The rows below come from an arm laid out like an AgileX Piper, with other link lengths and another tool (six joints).
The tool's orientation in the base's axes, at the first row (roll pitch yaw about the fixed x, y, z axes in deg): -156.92, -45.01, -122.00
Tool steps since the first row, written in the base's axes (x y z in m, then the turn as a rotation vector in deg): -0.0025, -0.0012, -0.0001, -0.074, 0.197, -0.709; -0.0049, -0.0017, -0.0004, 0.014, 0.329, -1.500; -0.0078, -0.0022, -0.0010, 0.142, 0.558, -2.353; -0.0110, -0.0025, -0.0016, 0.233, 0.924, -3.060; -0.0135, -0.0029, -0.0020, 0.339, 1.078, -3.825; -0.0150, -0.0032, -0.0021, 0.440, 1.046, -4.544; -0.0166, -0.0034, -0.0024, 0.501, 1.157, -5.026; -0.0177, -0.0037, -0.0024, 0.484, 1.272, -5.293; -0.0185, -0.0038, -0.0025, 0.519, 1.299, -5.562; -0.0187, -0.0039, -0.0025, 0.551, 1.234, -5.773; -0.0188, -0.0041, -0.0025, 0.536, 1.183, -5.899
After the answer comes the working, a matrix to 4 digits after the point.
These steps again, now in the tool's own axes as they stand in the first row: 0.0016, 0.0020, 0.0010, -0.592, 0.315, 0.312; 0.0026, 0.0042, 0.0016, -1.263, 0.486, 0.726; 0.0035, 0.0070, 0.0024, -2.052, 0.661, 1.105; 0.0045, 0.0100, 0.0031, -2.805, 0.865, 1.286; 0.0054, 0.0123, 0.0037, -3.478, 1.018, 1.665; 0.0061, 0.0137, 0.0040, -4.006, 1.115, 2.156; 0.0066, 0.0152, 0.0043, -4.436, 1.220, 2.384; 0.0072, 0.0161, 0.0046, -4.687, 1.339, 2.470; 0.0074, 0.0169, 0.0047, -4.907, 1.388, 2.625; 0.0076, 0.0170, 0.0048, -5.029, 1.401, 2.811; 0.0077, 0.0171, 0.0050, -5.082, 1.437, 2.932
The tool's axes in the first row as the columns of a matrix, in the base's axes (rounded; the answer above uses it unrounded):
-0.3746, -0.9271, -0.0123
-0.5996, 0.2524, -0.7595
0.7072, -0.2771, -0.6504

